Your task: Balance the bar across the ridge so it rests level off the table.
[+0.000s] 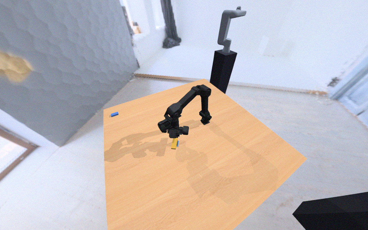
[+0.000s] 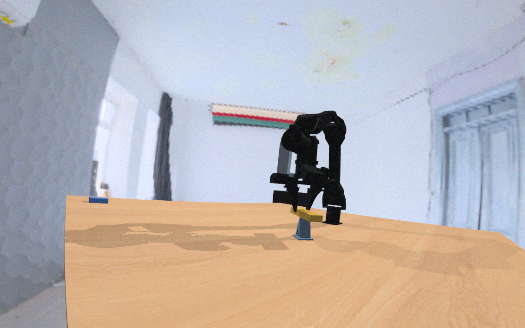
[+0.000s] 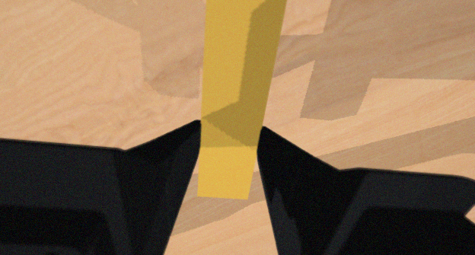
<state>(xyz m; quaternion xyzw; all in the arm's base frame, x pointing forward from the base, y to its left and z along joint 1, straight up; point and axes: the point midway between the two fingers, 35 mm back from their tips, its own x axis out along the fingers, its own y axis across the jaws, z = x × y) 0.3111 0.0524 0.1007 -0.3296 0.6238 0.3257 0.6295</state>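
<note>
My gripper tip is 2 cm short of the yellow bar and 2 cm to the right of it. Round my gripper tip: small blue block 43 cm ahead, 55 cm to the right, 6 cm below.
</note>
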